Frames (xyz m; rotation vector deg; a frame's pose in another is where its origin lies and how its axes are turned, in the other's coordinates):
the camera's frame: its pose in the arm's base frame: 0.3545 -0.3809 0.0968 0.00 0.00 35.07
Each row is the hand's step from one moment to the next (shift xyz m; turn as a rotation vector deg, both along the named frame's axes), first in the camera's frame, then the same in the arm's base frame.
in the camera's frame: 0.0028 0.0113 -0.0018 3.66 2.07 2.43
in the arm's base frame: -0.0042 0.0109 -0.0018 1.81 3.80 2.43
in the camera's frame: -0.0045 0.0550 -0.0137 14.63 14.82 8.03
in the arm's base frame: -0.0353 0.0424 -0.0137 3.46 20.54 8.03
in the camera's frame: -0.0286 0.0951 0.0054 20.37 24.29 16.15
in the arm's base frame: -0.0780 0.0614 0.0054 2.72 31.58 16.15
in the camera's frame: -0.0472 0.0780 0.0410 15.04 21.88 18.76
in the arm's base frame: -0.0834 0.0367 0.0410 -0.26 26.55 18.76
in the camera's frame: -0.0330 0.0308 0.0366 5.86 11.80 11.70
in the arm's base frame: -0.0447 0.0062 0.0366 -1.98 13.02 11.70
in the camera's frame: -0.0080 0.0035 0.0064 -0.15 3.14 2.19
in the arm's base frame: -0.0086 -0.0017 0.0064 -1.93 2.48 2.19
